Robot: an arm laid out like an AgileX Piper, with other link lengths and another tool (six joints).
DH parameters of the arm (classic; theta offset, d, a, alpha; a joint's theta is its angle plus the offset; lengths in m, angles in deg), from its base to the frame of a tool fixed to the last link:
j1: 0 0.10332 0 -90
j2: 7.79 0 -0.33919 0
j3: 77.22 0 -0.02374 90
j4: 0 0.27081 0 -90
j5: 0 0 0 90
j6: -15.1 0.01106 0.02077 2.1
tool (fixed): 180 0.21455 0 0
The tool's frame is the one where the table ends.
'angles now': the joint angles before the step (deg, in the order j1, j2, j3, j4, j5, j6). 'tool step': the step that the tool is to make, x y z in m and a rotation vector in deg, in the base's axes. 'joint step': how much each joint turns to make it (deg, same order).
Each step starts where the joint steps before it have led.
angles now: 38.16, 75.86, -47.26, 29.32, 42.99, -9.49
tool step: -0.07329, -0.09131, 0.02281, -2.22, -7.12, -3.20
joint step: 0.01, -26.35, 10.50, -13.26, 8.91, 12.04
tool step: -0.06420, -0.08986, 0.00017, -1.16, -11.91, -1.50
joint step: -0.01, -29.51, 4.98, -10.66, 15.41, 4.35
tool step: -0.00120, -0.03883, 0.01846, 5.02, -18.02, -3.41
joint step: -0.01, -17.58, 0.61, -7.92, -0.33, 0.00
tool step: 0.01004, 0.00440, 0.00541, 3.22, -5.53, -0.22
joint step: 0.02, -2.84, 2.50, -0.88, -6.01, 0.02
